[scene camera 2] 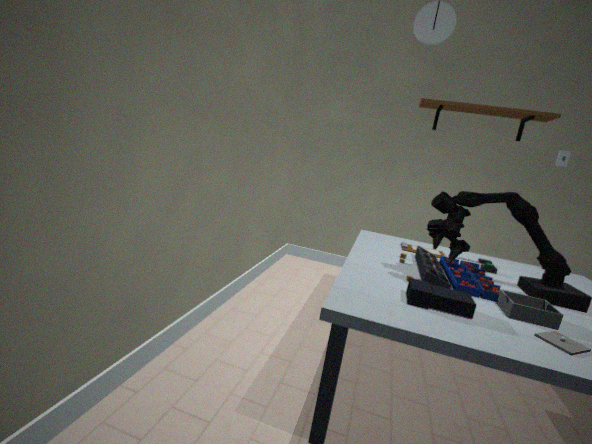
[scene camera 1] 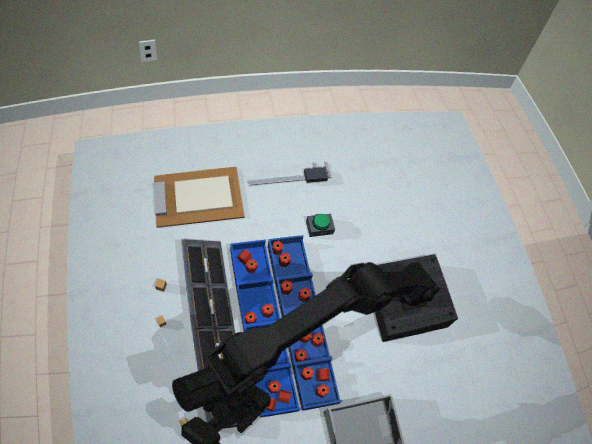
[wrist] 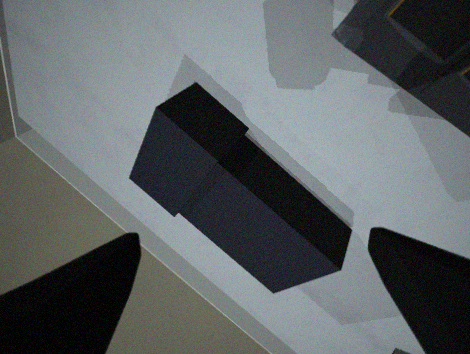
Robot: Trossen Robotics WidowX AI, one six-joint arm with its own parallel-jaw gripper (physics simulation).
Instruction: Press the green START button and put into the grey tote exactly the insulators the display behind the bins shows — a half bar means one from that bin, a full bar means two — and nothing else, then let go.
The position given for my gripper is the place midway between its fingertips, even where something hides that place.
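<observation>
Through scene camera 2 I see my gripper [scene camera 2: 442, 255], which is open and holds nothing. Scene camera 1 shows me a grey tote [scene camera 1: 377, 413]. In the wrist view I find a dark display panel [wrist: 372, 38], and there the gripper [wrist: 255, 241] is visible again.
</observation>
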